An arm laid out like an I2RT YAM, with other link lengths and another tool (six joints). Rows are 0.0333 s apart.
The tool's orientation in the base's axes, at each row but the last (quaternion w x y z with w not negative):
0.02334, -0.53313, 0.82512, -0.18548
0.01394, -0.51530, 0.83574, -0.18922
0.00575, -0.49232, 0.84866, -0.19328
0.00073, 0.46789, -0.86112, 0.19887
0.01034, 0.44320, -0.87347, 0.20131
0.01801, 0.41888, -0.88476, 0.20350
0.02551, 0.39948, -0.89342, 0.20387
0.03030, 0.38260, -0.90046, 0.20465
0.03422, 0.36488, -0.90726, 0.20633
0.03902, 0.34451, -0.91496, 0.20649
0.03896, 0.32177, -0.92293, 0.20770
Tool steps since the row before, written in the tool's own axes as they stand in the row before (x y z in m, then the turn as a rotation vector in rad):
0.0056, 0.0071, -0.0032, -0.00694, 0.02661, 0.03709
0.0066, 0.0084, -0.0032, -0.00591, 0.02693, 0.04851
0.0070, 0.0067, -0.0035, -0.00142, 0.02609, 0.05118
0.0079, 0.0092, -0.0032, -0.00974, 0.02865, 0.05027
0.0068, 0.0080, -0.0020, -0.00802, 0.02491, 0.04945
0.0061, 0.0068, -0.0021, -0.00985, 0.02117, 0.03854
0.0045, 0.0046, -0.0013, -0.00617, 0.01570, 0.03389
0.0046, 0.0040, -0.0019, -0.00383, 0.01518, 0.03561
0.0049, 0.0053, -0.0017, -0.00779, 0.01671, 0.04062
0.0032, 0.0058, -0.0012, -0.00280, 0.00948, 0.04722
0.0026, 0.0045, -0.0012, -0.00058, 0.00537, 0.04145
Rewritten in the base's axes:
-0.0094, -0.0015, 0.0015, -0.01143, 0.00539, -0.04441
-0.0110, -0.0014, 0.0013, -0.00969, 0.00118, -0.05494
-0.0099, -0.0018, 0.0023, -0.01077, -0.00382, -0.05632
-0.0124, -0.0008, 0.0013, -0.00833, 0.00443, -0.05791
-0.0107, -0.0003, 0.0004, -0.00659, 0.00144, -0.05554
-0.0093, 0.0002, 0.0008, -0.00412, 0.00476, -0.04462
-0.0065, 0.0001, 0.0005, -0.00320, 0.00069, -0.03771
-0.0062, 0.0001, 0.0013, -0.00431, -0.00189, -0.03861
-0.0073, 0.0009, 0.0007, -0.00201, -0.00034, -0.04456
-0.0063, 0.0024, -0.0003, -0.00066, -0.01097, -0.04698
-0.0049, 0.0022, 0.0000, -0.00026, -0.01280, -0.03979

